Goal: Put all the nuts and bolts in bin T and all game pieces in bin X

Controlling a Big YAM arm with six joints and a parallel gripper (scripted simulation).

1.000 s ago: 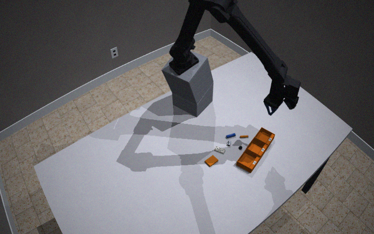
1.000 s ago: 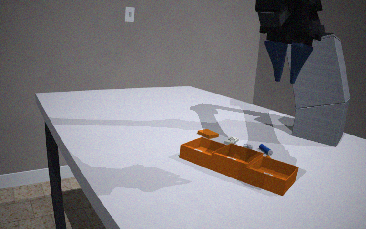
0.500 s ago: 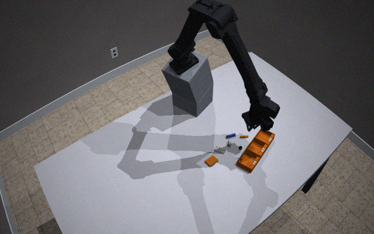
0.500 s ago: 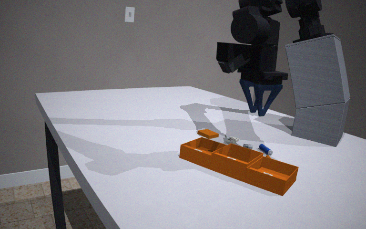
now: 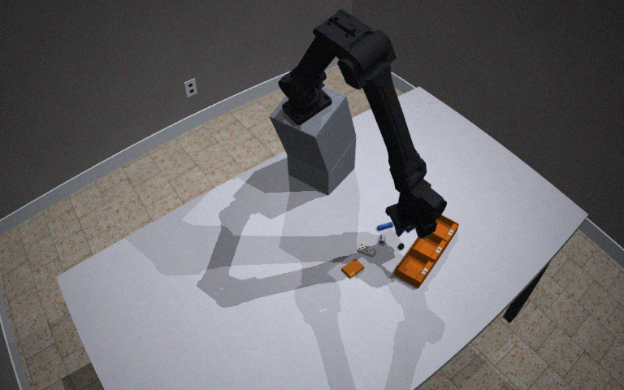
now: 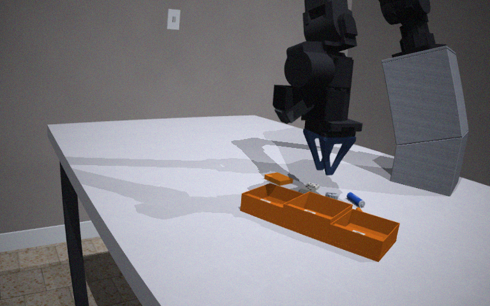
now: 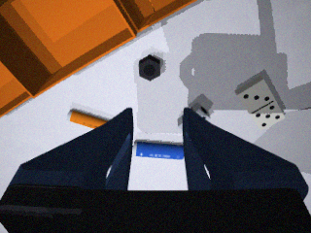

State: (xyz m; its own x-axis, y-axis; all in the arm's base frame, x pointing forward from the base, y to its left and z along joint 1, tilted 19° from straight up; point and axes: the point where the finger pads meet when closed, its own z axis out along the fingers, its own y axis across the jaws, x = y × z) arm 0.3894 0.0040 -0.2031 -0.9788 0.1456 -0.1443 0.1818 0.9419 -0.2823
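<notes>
Now: hand 70 mm above the black fastener and 10 mm to the right of it. The rest, counted from my hand: small silver metal piece (70 mm below, 50 mm behind, 20 mm to the right); then orange three-part bin row (60 mm to the left, 60 mm below, 60 mm ahead); then small orange stick (70 mm to the left, 70 mm below, 40 mm behind).
</notes>
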